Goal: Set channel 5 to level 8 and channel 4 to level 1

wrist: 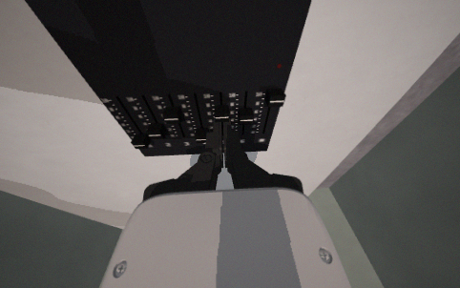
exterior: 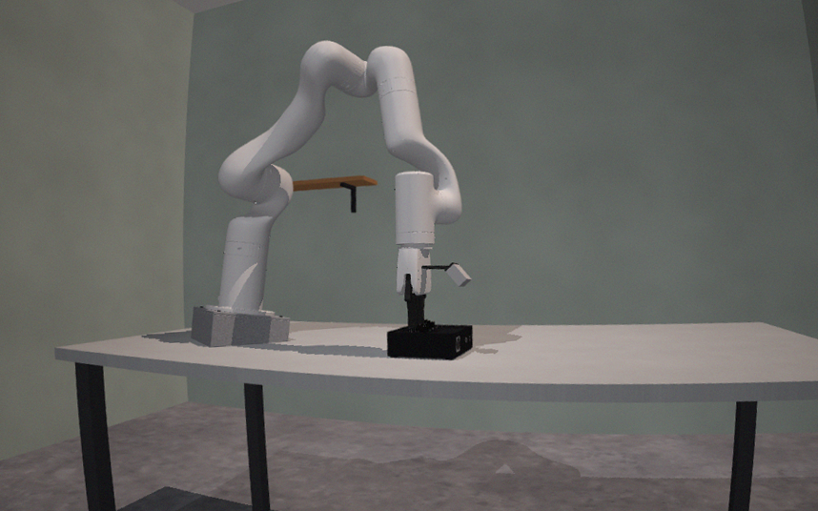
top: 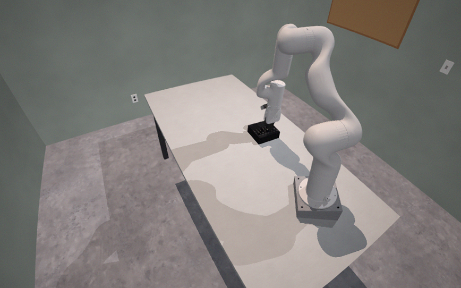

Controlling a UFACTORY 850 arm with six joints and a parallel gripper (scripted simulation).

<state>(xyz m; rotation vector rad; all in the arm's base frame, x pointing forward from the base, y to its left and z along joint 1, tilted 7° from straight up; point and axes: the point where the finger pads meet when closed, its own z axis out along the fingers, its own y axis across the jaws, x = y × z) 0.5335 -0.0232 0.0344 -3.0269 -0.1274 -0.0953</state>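
Now: the channel 5 fader cap 20 mm ahead of my hand and 10 mm below it. The rest, counted from my hand: channel 1 fader cap: 90 mm to the left, 20 mm behind, 10 mm below; channel 4 fader cap: 20 mm to the left, 10 mm below, 10 mm behind.
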